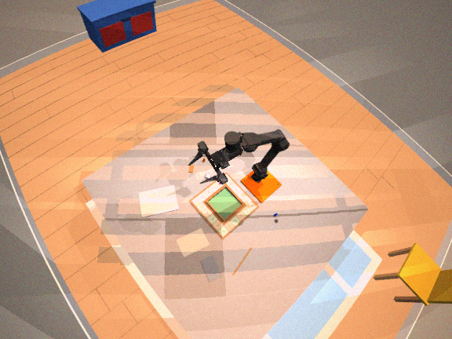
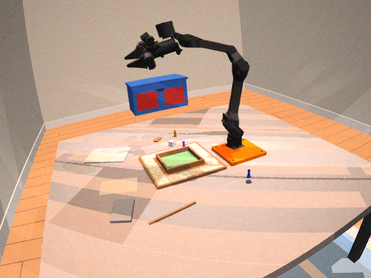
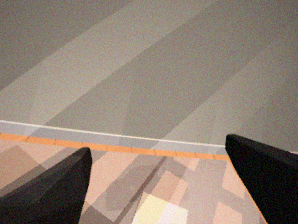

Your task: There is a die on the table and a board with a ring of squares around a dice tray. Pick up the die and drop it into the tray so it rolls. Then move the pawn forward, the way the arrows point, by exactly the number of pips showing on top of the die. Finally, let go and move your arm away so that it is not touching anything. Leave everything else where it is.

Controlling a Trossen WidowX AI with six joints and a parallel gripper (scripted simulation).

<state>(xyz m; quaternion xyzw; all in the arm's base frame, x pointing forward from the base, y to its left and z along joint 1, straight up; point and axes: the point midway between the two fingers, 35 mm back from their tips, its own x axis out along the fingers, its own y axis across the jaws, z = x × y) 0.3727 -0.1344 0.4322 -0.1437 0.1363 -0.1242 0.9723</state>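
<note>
The white die lies 20 cm behind my gripper tip, 8 cm to the right of it and 43 cm below it. Also, from my gripper tip: green dice tray (13 cm behind, 11 cm to the left, 43 cm below); purple pawn (22 cm behind, 41 cm below); wooden stick (4 cm ahead, 38 cm to the left, 44 cm below).
</note>
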